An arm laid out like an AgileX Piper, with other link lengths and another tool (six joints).
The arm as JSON. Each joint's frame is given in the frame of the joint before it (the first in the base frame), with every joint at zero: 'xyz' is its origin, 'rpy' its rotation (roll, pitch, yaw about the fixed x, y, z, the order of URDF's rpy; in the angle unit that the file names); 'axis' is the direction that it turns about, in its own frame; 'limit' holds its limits. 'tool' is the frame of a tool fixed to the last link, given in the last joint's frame.
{
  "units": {
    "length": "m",
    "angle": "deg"
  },
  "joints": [
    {
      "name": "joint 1",
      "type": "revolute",
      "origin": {
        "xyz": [
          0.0,
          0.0,
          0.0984
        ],
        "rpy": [
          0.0,
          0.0,
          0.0
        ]
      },
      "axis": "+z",
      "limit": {
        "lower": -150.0,
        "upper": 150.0
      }
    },
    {
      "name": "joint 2",
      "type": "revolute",
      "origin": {
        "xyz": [
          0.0,
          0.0,
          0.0
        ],
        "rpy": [
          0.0,
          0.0,
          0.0
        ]
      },
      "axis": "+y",
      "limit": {
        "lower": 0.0,
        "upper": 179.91
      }
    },
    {
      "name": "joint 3",
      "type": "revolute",
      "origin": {
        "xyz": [
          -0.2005,
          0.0,
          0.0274
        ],
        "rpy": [
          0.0,
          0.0,
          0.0
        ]
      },
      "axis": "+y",
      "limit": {
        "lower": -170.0,
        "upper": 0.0
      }
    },
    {
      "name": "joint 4",
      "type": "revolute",
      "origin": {
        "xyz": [
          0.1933,
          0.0,
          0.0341
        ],
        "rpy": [
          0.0,
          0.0,
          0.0
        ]
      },
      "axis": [
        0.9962,
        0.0,
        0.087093
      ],
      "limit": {
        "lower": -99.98,
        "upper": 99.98
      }
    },
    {
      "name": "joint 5",
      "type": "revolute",
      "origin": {
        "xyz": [
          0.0,
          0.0,
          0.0
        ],
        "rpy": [
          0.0,
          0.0,
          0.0
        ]
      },
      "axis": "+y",
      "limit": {
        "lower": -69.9,
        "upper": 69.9
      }
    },
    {
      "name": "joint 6",
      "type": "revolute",
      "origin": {
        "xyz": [
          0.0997,
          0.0,
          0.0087
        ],
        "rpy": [
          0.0,
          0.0,
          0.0
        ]
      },
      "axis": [
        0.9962,
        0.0,
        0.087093
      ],
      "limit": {
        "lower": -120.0,
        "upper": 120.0
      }
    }
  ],
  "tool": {
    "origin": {
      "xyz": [
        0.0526,
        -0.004,
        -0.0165
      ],
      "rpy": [
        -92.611,
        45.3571,
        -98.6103
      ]
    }
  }
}
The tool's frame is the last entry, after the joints.
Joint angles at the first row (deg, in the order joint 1, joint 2, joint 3, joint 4, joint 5, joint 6):
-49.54 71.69 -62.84 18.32 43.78 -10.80
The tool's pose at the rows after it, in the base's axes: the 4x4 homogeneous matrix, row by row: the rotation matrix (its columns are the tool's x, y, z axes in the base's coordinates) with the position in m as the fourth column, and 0 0 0 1 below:
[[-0.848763 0.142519 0.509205 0.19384], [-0.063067 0.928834 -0.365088 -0.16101], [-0.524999 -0.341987 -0.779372 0.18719], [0 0 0 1]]
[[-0.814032 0.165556 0.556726 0.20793], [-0.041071 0.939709 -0.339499 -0.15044], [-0.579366 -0.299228 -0.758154 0.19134], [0 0 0 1]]
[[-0.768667 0.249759 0.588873 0.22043], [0.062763 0.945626 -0.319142 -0.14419], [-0.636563 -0.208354 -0.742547 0.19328], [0 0 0 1]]
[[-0.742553 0.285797 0.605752 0.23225], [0.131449 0.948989 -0.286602 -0.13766], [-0.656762 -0.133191 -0.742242 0.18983], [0 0 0 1]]
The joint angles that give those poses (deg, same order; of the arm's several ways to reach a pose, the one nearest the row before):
-47.27 71.80 -64.19 19.96 43.63 -10.79
-43.81 71.81 -64.19 21.04 41.41 -6.60
-41.12 72.50 -64.19 20.82 38.49 2.24
-38.55 74.08 -64.19 20.82 36.48 8.11

